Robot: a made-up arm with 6 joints.
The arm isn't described. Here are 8 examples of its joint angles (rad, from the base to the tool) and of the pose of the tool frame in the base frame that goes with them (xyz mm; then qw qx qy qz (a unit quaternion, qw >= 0)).
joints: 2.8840 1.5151 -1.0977 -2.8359 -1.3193 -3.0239
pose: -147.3 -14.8 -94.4 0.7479 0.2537 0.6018 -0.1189
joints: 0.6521 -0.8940 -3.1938 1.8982 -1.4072 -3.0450
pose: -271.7 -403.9 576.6 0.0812 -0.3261 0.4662 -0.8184
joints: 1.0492 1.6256 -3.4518 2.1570 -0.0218 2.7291
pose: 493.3 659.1 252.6 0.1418 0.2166 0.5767 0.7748
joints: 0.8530 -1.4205 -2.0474 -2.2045 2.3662 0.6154
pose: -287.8 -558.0 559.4 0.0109 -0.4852 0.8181 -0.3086
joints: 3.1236 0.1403 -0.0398 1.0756 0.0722 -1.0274
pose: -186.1 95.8 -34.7 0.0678 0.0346 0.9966 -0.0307
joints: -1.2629 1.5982 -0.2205 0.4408 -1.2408 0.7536
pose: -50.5 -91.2 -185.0 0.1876 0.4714 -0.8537 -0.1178
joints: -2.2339 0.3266 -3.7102 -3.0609 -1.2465 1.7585
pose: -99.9 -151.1 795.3 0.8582 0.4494 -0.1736 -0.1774
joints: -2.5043 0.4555 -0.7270 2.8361 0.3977 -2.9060
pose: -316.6 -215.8 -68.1 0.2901 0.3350 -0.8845 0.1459
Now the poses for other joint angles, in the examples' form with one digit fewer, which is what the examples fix.
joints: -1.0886 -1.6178 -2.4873 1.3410 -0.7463 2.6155
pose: -499 563 355 0.802 -0.229 -0.549 0.056
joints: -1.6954 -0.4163 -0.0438 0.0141 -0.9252 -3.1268
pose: -44 -327 303 0.425 0.585 0.500 -0.477
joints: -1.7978 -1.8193 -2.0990 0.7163 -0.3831 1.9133
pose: 77 809 350 0.388 -0.210 -0.473 -0.762
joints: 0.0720 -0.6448 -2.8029 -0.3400 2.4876 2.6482
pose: -156 -72 818 0.439 -0.084 0.886 -0.124
